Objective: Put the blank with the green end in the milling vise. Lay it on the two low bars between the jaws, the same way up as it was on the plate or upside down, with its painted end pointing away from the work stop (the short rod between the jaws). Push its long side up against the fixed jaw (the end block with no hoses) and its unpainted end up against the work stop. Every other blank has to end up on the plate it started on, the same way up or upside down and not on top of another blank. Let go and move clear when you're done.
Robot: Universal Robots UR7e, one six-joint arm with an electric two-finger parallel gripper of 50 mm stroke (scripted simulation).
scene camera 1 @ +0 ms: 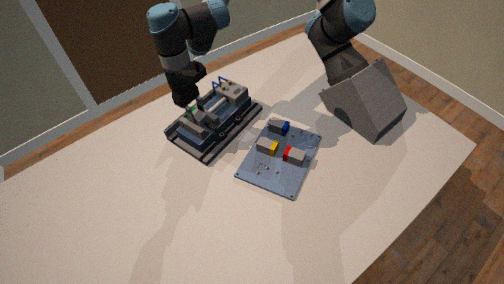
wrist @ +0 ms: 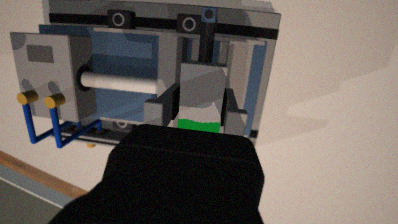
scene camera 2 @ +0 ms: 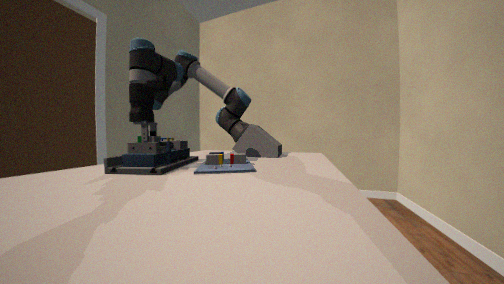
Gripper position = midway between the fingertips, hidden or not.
I see my gripper (scene camera 2: 149,140), a grey plate (scene camera 1: 286,183) and a fixed jaw (wrist: 239,56).
My gripper is seen too in scene camera 1 (scene camera 1: 197,117) and in the wrist view (wrist: 202,97).
